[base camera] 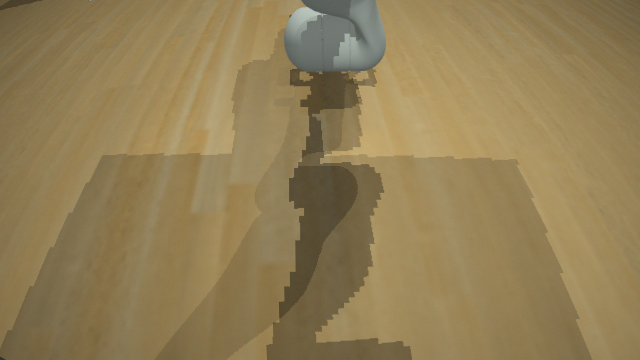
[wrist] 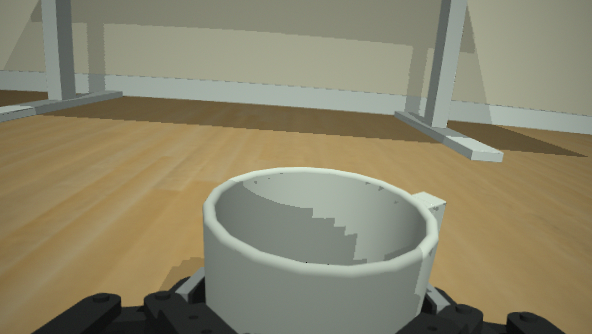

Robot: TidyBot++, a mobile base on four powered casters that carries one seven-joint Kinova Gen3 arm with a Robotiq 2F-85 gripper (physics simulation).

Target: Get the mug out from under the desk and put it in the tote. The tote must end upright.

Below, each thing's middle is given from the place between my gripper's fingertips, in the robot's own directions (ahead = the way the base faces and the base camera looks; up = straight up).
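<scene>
With the white mug (wrist: 292, 242) in sight, I find my hand 1 cm to the left of it and 1 cm below it.
</scene>
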